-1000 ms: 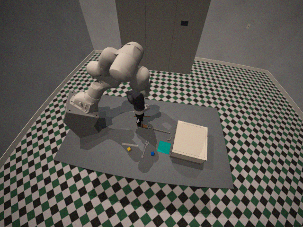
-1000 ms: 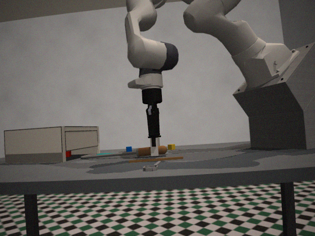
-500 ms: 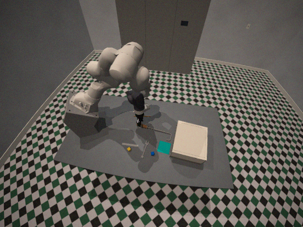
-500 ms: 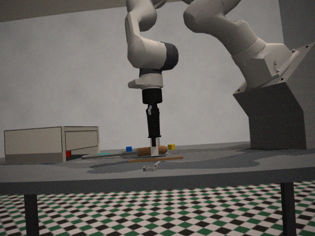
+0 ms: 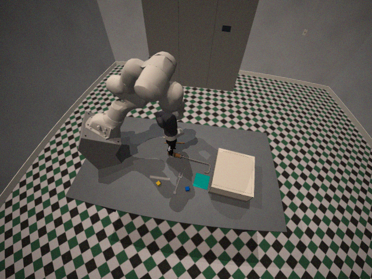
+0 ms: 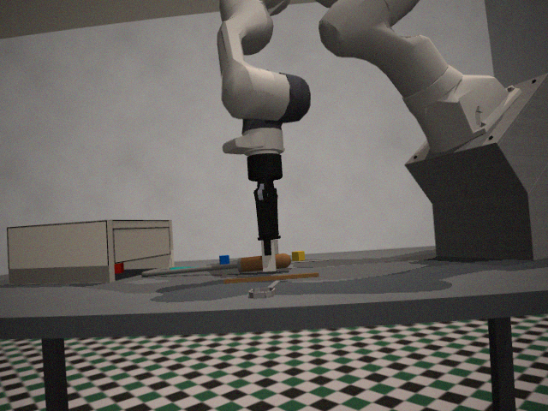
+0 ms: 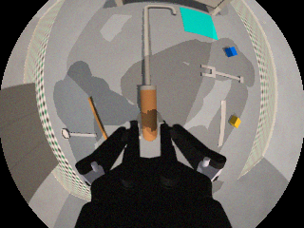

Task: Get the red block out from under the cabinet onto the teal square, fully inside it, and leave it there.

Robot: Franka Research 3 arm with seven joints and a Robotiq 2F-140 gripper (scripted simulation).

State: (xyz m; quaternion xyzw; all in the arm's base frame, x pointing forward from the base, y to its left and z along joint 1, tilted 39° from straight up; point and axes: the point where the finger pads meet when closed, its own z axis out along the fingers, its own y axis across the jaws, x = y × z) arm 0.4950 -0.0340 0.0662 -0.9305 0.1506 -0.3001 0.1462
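The teal square lies 23 cm ahead of my hand, 21 cm to the right of it and 4 cm below it. From my hand the other things lie so: grey stick: 9 cm behind, 20 cm to the right, 4 cm below; then hook tool: 13 cm ahead, 7 cm to the right, 2 cm below; then thin wooden rod: 12 cm to the left, 3 cm below.
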